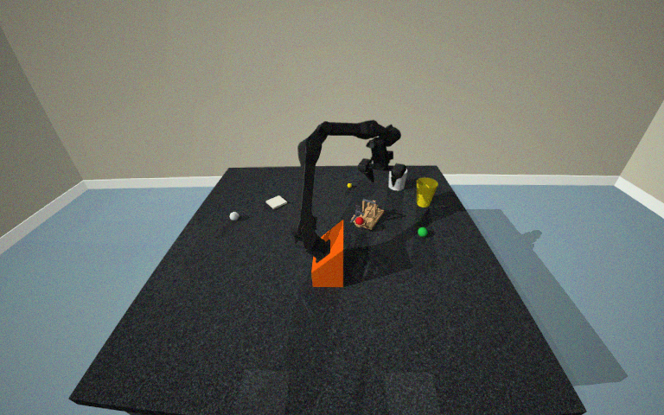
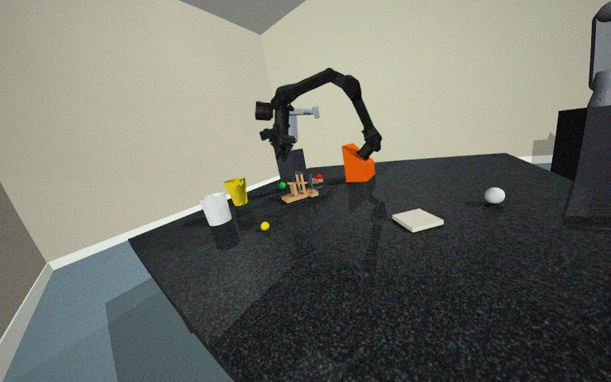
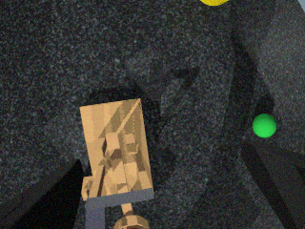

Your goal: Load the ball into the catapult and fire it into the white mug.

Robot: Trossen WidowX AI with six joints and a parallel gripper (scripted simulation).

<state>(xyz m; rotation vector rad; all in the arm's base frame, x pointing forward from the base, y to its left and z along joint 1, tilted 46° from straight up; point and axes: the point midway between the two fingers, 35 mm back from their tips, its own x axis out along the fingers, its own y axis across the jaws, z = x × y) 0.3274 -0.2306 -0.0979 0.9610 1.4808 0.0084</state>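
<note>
Right now my gripper tip is 110 mm past the red ball, 110 mm above it and 100 mm to the right of it. From my gripper tip the other things lie so: yellow cup (220 mm to the right, 140 mm below, 90 mm ahead); green ball (160 mm to the right, 150 mm below, 140 mm behind); wooden catapult (120 mm below, 90 mm to the left, 50 mm behind).
</note>
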